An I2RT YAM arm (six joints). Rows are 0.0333 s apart.
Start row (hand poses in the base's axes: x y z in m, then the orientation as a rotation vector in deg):
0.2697, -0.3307, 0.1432, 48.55, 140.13, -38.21
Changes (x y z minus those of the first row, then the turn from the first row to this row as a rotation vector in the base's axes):
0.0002, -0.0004, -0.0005, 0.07, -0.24, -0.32
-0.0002, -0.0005, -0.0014, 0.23, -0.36, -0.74
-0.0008, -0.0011, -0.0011, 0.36, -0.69, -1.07
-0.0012, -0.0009, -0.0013, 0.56, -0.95, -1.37
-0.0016, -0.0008, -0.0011, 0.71, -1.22, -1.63
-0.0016, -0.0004, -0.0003, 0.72, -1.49, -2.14
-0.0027, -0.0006, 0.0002, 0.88, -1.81, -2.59
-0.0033, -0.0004, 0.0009, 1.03, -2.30, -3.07
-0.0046, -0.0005, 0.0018, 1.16, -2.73, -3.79
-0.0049, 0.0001, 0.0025, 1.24, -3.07, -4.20
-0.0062, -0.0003, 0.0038, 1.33, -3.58, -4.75
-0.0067, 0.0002, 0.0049, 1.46, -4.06, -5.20
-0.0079, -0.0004, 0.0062, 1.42, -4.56, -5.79
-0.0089, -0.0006, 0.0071, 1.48, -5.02, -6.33
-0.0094, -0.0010, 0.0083, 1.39, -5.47, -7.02
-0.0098, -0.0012, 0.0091, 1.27, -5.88, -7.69
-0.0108, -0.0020, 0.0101, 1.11, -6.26, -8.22
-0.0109, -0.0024, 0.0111, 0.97, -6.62, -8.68
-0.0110, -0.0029, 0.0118, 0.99, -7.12, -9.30
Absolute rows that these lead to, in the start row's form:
0.2699, -0.3311, 0.1427, 49.02, 139.87, -38.10
0.2695, -0.3312, 0.1418, 49.63, 139.73, -38.00
0.2689, -0.3318, 0.1421, 50.14, 139.41, -37.77
0.2685, -0.3316, 0.1419, 50.64, 139.20, -37.50
0.2681, -0.3315, 0.1421, 51.06, 138.97, -37.26
0.2681, -0.3311, 0.1429, 51.74, 138.58, -37.27
0.2670, -0.3313, 0.1434, 52.41, 138.25, -37.06
0.2664, -0.3311, 0.1441, 53.13, 137.75, -36.77
0.2651, -0.3312, 0.1450, 54.14, 137.21, -36.62
0.2648, -0.3306, 0.1457, 54.73, 136.82, -36.48
0.2635, -0.3310, 0.1470, 55.50, 136.24, -36.27
0.2630, -0.3305, 0.1481, 56.16, 135.73, -35.99
0.2618, -0.3311, 0.1494, 56.93, 135.07, -35.95
0.2608, -0.3313, 0.1503, 57.67, 134.51, -35.80
0.2603, -0.3317, 0.1515, 58.53, 133.83, -35.88
0.2599, -0.3319, 0.1523, 59.35, 133.17, -36.01
0.2589, -0.3327, 0.1533, 59.97, 132.57, -36.15
0.2588, -0.3331, 0.1543, 60.51, 132.01, -36.26
0.2587, -0.3336, 0.1550, 61.32, 131.35, -36.15

